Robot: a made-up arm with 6 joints.
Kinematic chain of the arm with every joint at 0, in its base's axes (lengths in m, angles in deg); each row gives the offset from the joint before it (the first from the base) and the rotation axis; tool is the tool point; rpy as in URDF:
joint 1: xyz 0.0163 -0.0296 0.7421 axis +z
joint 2: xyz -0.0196 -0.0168 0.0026 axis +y
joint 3: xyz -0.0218 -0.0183 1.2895 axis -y
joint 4: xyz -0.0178 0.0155 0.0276 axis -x
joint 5: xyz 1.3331 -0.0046 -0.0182 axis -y
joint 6: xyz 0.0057 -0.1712 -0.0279 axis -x
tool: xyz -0.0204 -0.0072 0.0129 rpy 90 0 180
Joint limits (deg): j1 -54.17..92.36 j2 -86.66..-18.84 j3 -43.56..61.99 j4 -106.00..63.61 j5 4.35..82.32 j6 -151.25..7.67
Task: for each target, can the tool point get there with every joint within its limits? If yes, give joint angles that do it. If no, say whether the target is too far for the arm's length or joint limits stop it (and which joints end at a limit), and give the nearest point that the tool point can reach.
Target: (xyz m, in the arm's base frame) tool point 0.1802 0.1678 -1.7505
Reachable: no: joint limits stop it (at a limit: joint 2, joint 3) | nearest point 0.4608 0.5058 1.2448 | short by 3.027 m
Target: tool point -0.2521 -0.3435 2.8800
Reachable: yes | joints 17.81 -41.87 22.37 15.17 13.04 -78.03
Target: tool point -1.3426 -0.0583 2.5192
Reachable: yes | joints -2.63 -68.08 34.39 -51.20 15.05 -102.90
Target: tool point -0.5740 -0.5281 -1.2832
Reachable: no: joint limits stop it (at a limit: joint 1, joint 2, joint 3) | nearest point 0.3629 -0.6309 1.2528 | short by 2.705 m
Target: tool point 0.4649 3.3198 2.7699
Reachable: no: too far | nearest point -1.0510 1.5998 2.3478 | short by 2.331 m
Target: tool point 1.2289 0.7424 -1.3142
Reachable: no: joint limits stop it (at a limit: joint 2, joint 3, joint 5) | nearest point 0.6089 0.3477 1.2452 | short by 2.663 m
